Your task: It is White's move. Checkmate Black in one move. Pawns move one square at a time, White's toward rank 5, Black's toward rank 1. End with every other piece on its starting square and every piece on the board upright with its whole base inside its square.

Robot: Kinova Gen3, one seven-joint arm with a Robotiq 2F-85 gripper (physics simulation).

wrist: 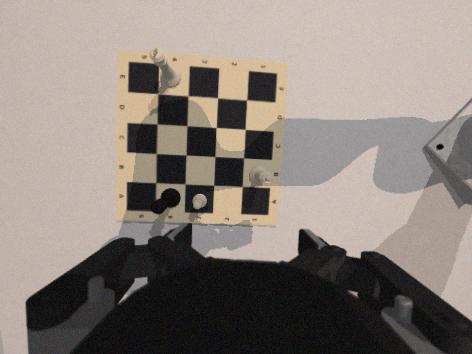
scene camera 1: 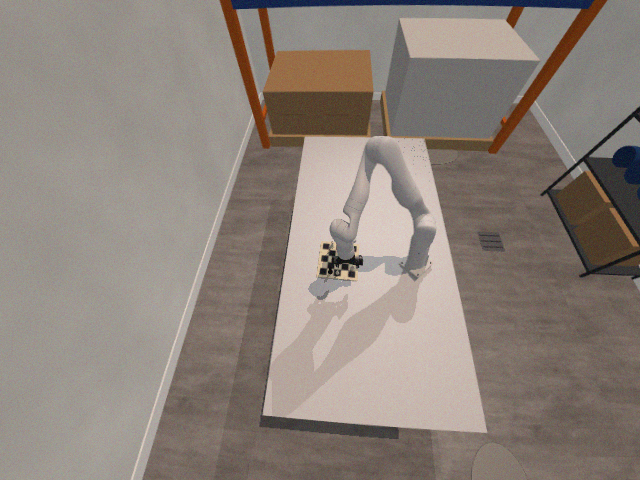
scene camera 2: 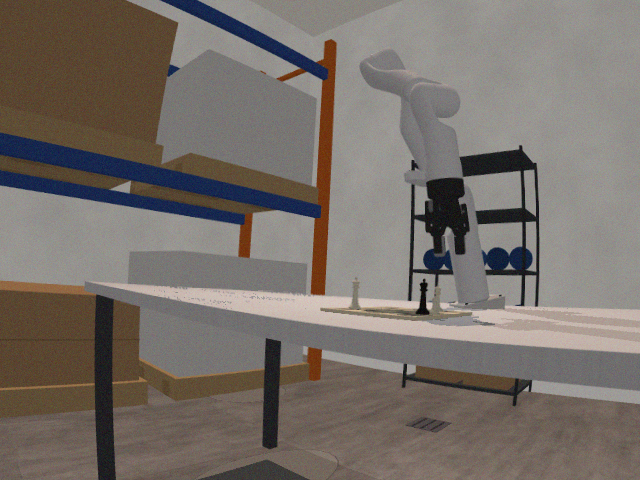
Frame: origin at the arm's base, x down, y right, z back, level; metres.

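Where they show: gripper, fingertip midpoint: (wrist: 244,238) (scene camera 1: 347,266) (scene camera 2: 450,255); arm's base, link origin: (scene camera 1: 416,261) (scene camera 2: 473,299).
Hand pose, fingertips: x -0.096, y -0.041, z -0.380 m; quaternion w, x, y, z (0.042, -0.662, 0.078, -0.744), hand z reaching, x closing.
Each offset is from my fingertips to the top centre of the thing. "spot": to the spot under its first point. Level surfaces: height alone.
The chessboard @[dx +0.111, dy +0.092, dz -0.033 m] (scene camera 1: 320,262) (scene camera 2: 336,310) (wrist: 122,152) lies on the table. In the wrist view, a tall white piece @[dx +0.047, dy +0.178, dz -0.060 m] (wrist: 171,78) (scene camera 2: 355,294) stands on E4, the black king @[dx +0.047, dy +0.024, dz -0.083 m] (wrist: 170,197) (scene camera 2: 423,298) on A4, a small white piece @[dx +0.079, dy +0.014, dz -0.046 m] (wrist: 199,201) on A3 and another white piece @[dx +0.058, dy +0.037, dz +0.037 m] (wrist: 258,175) on B1. They look upright. In scene camera 2, a shorter white piece @[spot: dx +0.089, dy +0.036, dz +0.033 m] (scene camera 2: 437,300) shows beside the black king; I cannot tell which it is. My gripper (scene camera 2: 449,252) (wrist: 244,238) is open and empty, pointing down well above the board. In scene camera 1 it hides part of the board.
The white table @[dx +0.117 m] (scene camera 1: 372,356) (scene camera 2: 558,343) carries the arm's base (scene camera 1: 416,271) (wrist: 452,147), to the right of the board in the wrist view. Pallet racking with an orange post (scene camera 2: 323,155) stands behind the table. A black shelf unit (scene camera 2: 523,191) stands behind the arm.
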